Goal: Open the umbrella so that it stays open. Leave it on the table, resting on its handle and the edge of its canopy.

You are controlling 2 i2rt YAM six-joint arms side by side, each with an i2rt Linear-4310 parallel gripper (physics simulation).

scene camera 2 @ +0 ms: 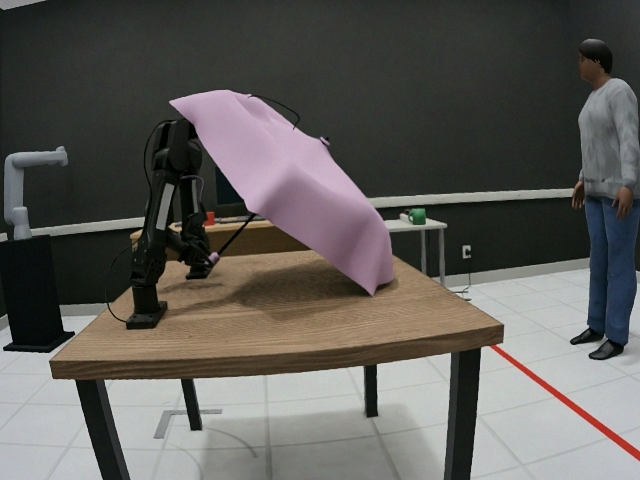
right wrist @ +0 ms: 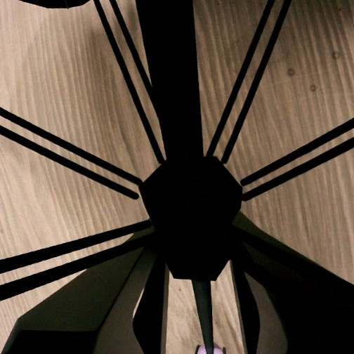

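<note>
The pink umbrella canopy is spread wide and tilted, its lower right edge at or close to the table. The thin black shaft runs down to the pink handle, which is above the table top. My left gripper is shut on the handle. My right gripper is shut on the black runner, with thin stretchers fanning out from it. In scene camera 2 the right gripper and the runner are hidden behind the canopy.
The near arm base and far arm base stand on the table's left part. A side table with a green mug stands behind. A person stands at the right, and a grey robot arm at the far left.
</note>
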